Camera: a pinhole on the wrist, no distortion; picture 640 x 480 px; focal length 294.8 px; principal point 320.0 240.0 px. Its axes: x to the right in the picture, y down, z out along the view. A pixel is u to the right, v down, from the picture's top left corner.
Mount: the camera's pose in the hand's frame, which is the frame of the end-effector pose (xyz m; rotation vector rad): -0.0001 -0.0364 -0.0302 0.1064 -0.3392 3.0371
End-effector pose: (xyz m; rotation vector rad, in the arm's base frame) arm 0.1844 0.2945 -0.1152 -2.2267 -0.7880 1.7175
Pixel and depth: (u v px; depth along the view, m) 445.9 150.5 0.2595
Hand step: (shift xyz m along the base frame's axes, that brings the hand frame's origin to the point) -0.2522 -0.0755 0.0044
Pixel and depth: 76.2 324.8 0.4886
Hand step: -0.3764 0.4276 -0.3074
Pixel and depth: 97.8 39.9 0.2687
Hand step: -0.1823 0.0333 -0.2994
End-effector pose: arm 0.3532 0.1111 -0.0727 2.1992 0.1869 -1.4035
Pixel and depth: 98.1 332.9 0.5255
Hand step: -0.2793 0.0255 -0.6157
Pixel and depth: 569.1 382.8 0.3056
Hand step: -0.4072 0.1094 0.0571
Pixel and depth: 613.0 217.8 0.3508
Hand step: -0.4478 -0.0655 0.1488
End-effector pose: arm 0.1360 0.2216 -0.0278 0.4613 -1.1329 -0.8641
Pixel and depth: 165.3 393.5 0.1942
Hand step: -0.1685 -0.1815 -0.0219
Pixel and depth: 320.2 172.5 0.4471
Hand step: -0.4000 -0.0086 0.1580
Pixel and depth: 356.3 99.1 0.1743
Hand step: -0.1442 0.0227 0.0639
